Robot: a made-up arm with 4 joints. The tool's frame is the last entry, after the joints. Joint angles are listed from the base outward. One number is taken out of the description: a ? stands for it. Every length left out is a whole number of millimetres.
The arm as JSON. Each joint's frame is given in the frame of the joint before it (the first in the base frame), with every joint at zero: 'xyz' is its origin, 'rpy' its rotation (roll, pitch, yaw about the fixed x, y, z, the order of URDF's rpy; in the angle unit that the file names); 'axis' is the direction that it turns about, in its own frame. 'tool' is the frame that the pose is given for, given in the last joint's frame.
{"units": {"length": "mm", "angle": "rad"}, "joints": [
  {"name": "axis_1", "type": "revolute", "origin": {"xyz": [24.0, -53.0, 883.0], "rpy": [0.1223, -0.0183, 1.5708]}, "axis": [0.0, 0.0, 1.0]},
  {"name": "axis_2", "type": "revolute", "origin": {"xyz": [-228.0, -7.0, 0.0], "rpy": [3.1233, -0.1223, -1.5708]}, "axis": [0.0, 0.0, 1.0]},
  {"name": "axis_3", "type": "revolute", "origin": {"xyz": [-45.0, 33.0, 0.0], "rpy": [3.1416, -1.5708, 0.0]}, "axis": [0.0, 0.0, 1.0]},
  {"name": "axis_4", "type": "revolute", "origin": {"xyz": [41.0, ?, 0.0], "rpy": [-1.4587, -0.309, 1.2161]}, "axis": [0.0, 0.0, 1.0]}
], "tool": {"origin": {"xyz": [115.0, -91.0, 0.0], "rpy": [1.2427, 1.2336, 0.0]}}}
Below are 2 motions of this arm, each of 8 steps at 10 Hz.
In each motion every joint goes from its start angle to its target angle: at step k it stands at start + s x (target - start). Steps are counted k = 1, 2, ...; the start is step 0. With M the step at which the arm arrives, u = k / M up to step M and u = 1 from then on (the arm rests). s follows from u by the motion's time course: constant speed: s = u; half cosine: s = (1 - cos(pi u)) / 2; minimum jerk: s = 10 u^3 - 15 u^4 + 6 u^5.
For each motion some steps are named. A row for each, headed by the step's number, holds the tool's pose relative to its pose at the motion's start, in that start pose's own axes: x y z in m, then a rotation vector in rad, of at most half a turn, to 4 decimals.
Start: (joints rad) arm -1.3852 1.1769 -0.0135 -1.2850
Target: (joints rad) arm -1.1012 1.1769 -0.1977 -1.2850
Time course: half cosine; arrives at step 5
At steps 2, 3, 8:
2: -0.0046 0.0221 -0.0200 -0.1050 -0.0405 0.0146
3: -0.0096 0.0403 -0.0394 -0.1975 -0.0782 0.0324
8: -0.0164 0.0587 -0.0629 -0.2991 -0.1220 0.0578

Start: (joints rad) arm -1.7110 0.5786 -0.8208 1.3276
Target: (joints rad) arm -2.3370 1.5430 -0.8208 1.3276
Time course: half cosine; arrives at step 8
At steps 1, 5, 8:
1: -0.0011 0.0027 0.0001 0.0343 0.0022 0.0497
5: -0.0155 0.0137 0.0014 0.6324 0.0262 0.8966
8: -0.0090 0.0035 -0.0073 0.9205 0.0271 1.2929

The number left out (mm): 51.0
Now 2 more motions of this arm.
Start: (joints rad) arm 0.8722 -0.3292 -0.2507 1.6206
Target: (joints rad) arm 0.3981 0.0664 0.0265 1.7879
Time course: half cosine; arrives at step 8
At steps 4, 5, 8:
4: -0.0557 0.0208 0.0544 0.2299 -0.2526 0.1722
5: -0.0780 0.0207 0.0716 0.3249 -0.3514 0.2184
8: -0.1132 0.0132 0.0936 0.4874 -0.5083 0.2694

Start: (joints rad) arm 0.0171 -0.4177 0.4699 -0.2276
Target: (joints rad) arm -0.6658 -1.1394 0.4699 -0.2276
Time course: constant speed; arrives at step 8
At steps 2, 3, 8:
2: 0.0033 0.0093 -0.0388 -0.0056 0.0124 -0.0194
3: 0.0059 0.0160 -0.0575 -0.0079 0.0197 -0.0285
8: 0.0281 0.0692 -0.1388 -0.0148 0.0660 -0.0644

